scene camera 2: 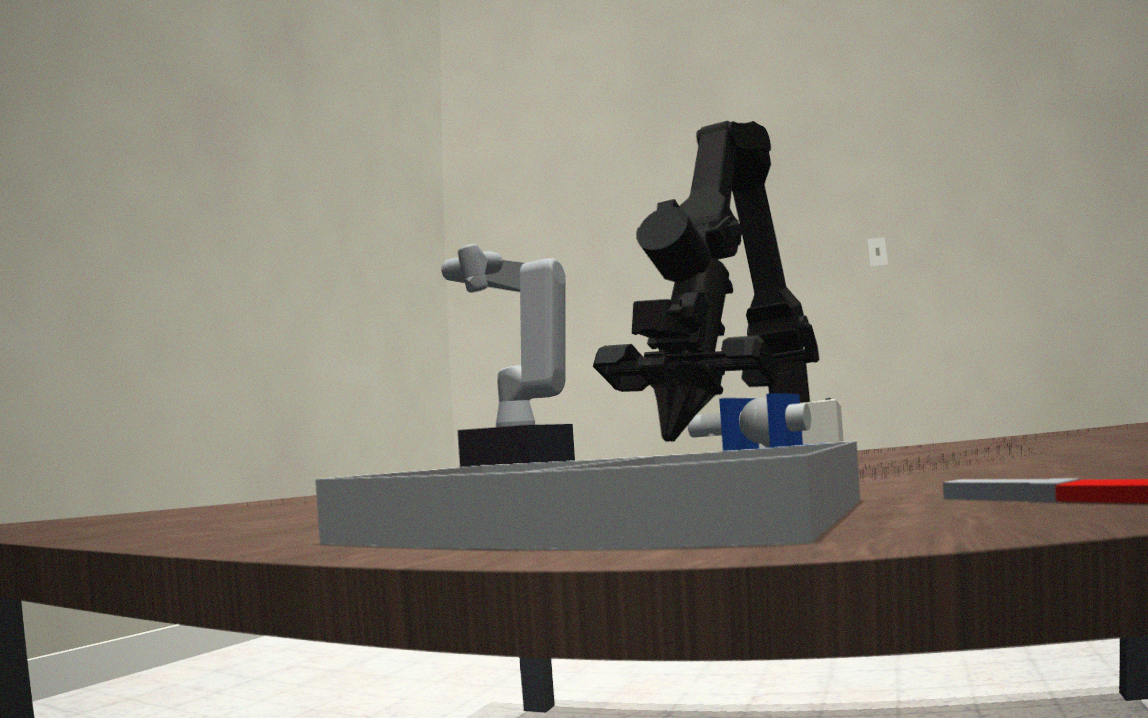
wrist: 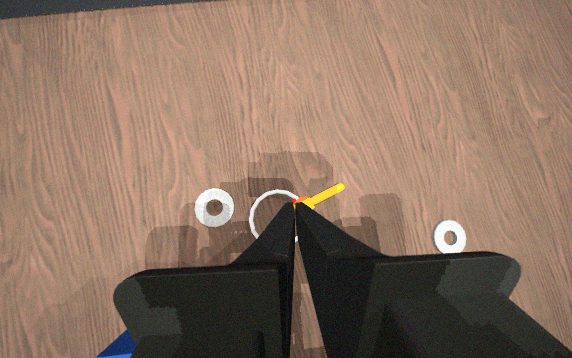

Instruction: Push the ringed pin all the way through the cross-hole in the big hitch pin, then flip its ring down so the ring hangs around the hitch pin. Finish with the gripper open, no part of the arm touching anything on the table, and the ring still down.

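Frame: origin at the arm's base, x ahead, y left, z up, level; metres.
Seen in the pictures: gripper, fingertip midpoint: [scene camera 2: 667,440] [wrist: 293,209].
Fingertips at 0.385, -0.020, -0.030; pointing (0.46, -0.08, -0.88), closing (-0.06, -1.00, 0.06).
Observation:
A point is followed by its place in that frame, as x, y, z.
The ringed pin, a yellow pin [wrist: 327,194] {0.392, -0.053, -0.072} with a thin white ring [wrist: 276,191] {0.398, -0.013, -0.074}, lies below the fingertips in the wrist view, apparently on the table. Part of its ring and its head are hidden behind the fingers. The pin does not show in scene camera 2. My gripper [scene camera 2: 668,437] {0.385, -0.020, -0.030} [wrist: 293,209] {0.385, -0.020, -0.030} is shut with nothing between its fingers and points down, just left of the hitch pin in scene camera 2. The big hitch pin [scene camera 2: 756,423] {0.291, 0.042, -0.020}, a thick light-grey bar, lies level in the blue stand [scene camera 2: 731,414] {0.298, 0.017, -0.009}. Its cross-hole cannot be made out.
A long grey tray [scene camera 2: 575,512] {0.775, 0.099, -0.063} stands in front in scene camera 2. A whitish block [scene camera 2: 829,419] {0.042, 0.065, -0.022} is behind the stand. A grey and red bar [scene camera 2: 1100,491] {0.686, 0.361, -0.076} lies at right. Two white washers [wrist: 199,207] {0.392, 0.048, -0.079} [wrist: 450,223] {0.355, -0.163, -0.079} lie either side of the pin. Another, grey arm [scene camera 2: 541,330] stands behind.

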